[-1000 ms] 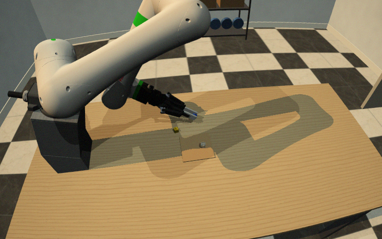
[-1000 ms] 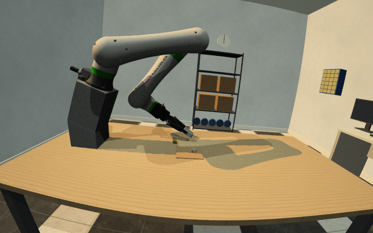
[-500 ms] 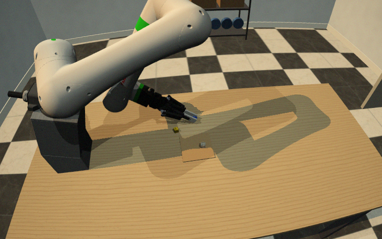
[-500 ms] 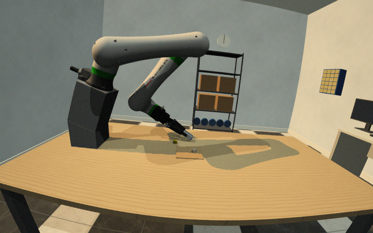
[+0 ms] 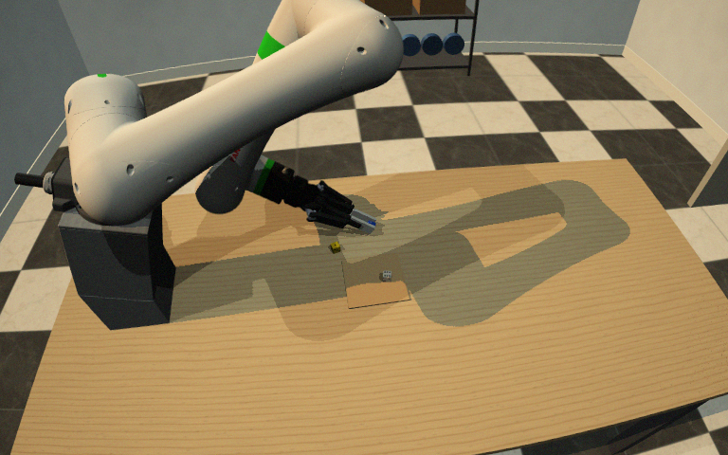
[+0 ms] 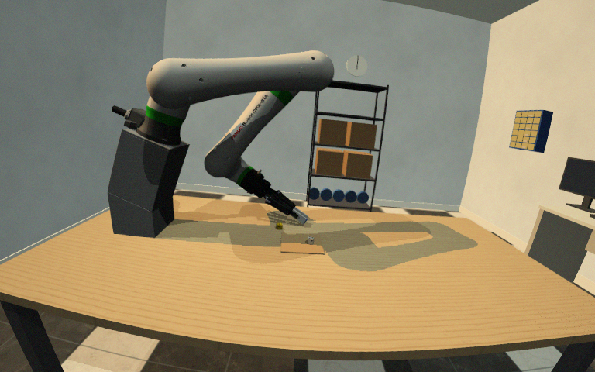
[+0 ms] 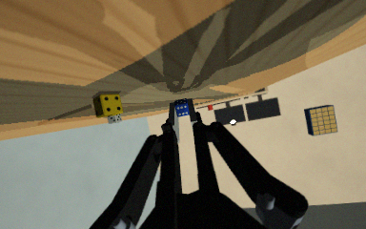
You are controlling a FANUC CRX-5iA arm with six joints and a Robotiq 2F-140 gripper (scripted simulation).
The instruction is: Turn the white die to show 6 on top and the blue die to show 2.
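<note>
My gripper is now 2 cm short of the blue die, 2 cm above it and 1 cm to the left of it. Round my hand: white die (16 cm to the right, 4 cm ahead, 3 cm below); then tan mat (16 cm to the right, 4 cm below, 1 cm ahead); then yellow die (7 cm behind, 5 cm to the right, 3 cm below).
</note>
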